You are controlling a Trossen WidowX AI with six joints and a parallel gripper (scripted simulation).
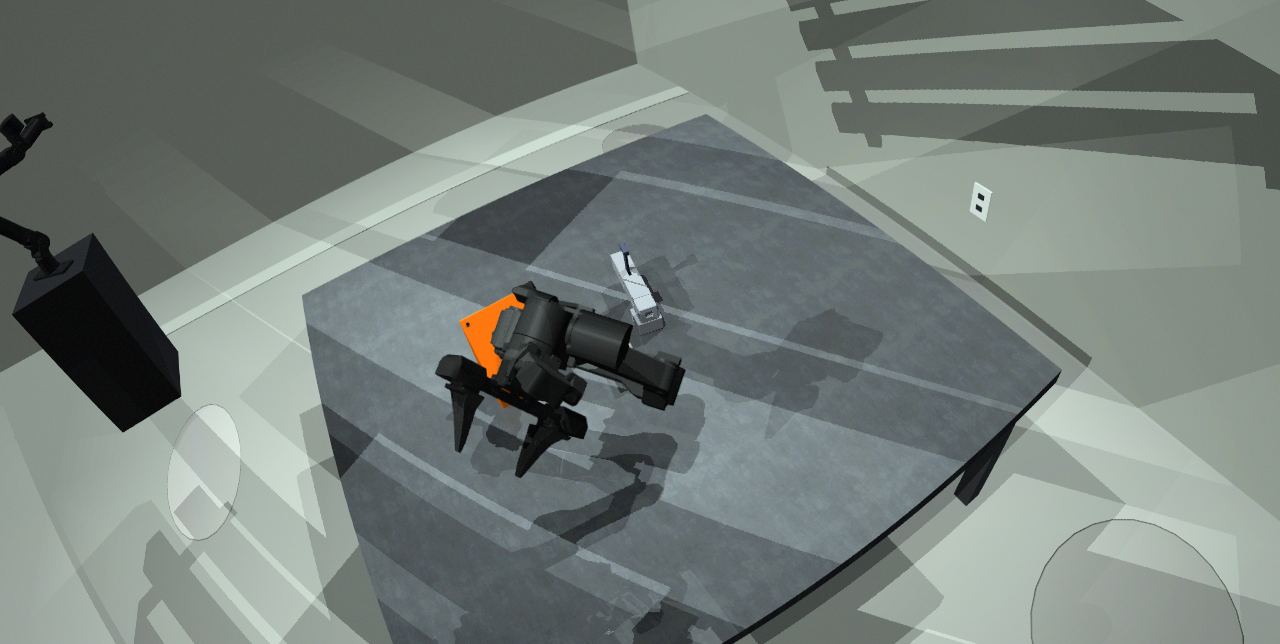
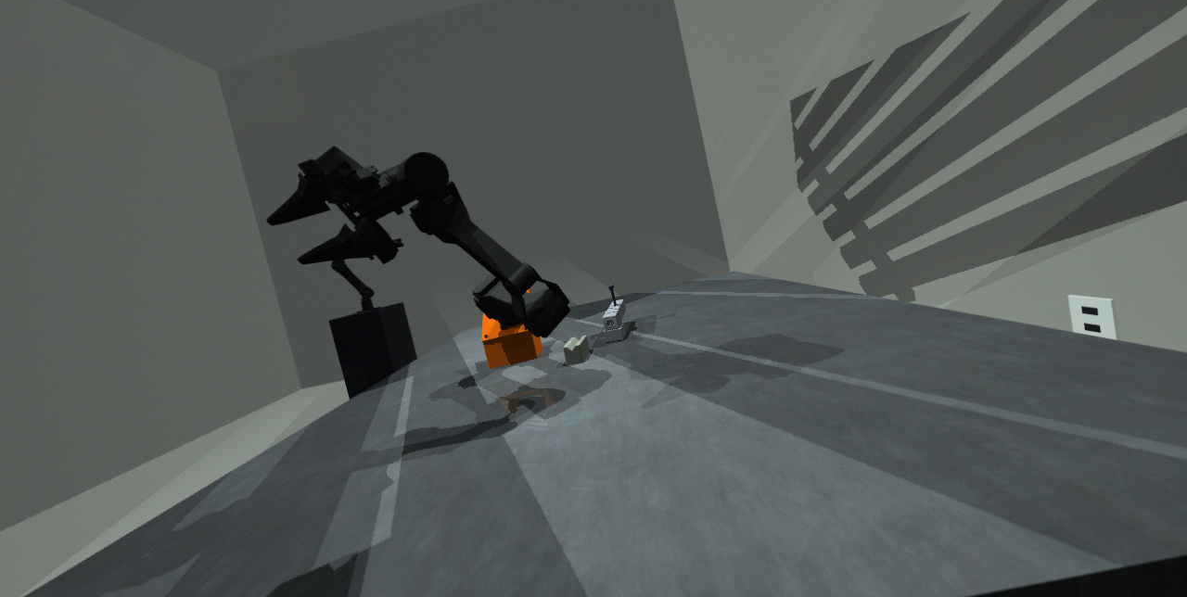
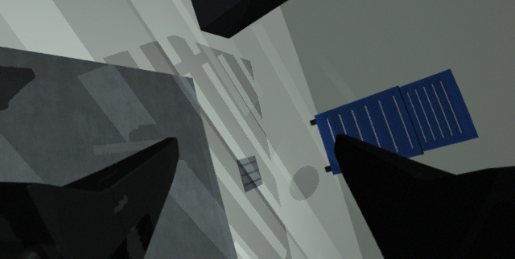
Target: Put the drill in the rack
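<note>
Now: the dark blue key 470 mm ahead of my gripper tip, 450 mm to the left of it and 250 mm below it. The rest, counted from my gripper tip: drill 450 mm ahead, 400 mm to the left, 290 mm below; grooved rack 340 mm ahead, 320 mm below, 280 mm to the left; light-grey block 460 mm ahead, 420 mm to the left, 300 mm below.
</note>
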